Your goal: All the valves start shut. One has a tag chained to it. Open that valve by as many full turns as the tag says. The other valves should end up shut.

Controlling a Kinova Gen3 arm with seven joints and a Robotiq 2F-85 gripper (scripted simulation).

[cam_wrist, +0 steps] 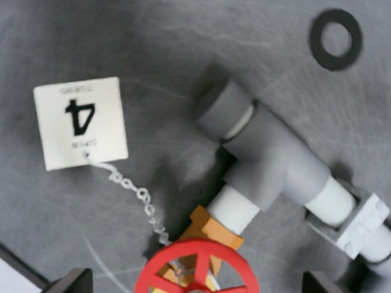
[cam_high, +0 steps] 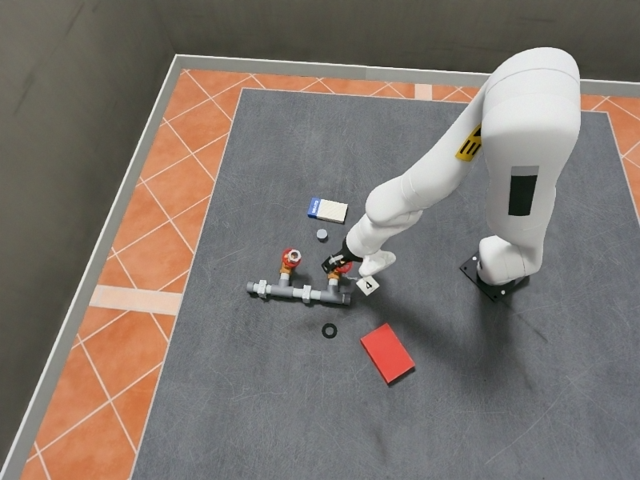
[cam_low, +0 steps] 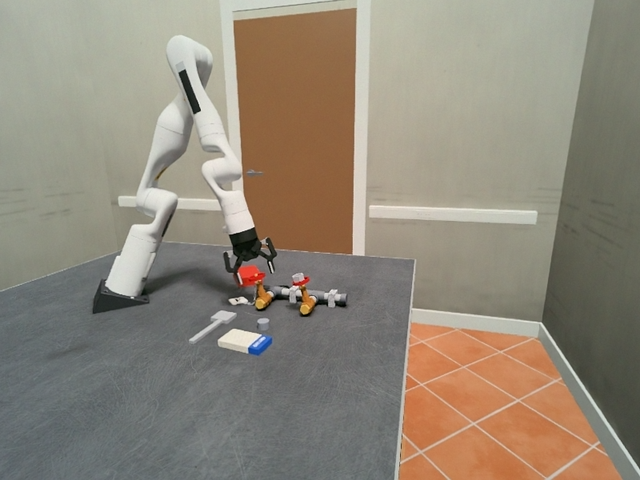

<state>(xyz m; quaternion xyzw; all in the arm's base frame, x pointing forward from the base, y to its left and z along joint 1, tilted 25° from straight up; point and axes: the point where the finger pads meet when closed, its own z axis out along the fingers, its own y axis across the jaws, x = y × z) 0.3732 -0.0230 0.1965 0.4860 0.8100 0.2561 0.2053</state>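
Right now my hand is 90 mm above the white tag, 70 mm past it and 20 mm to the right of it. Also, from my hand: grey paddle (130 mm to the right, 90 mm below, 60 mm behind); blue box (210 mm to the right, 80 mm below, 50 mm ahead); red block (200 mm to the left, 120 mm behind, 80 mm below).
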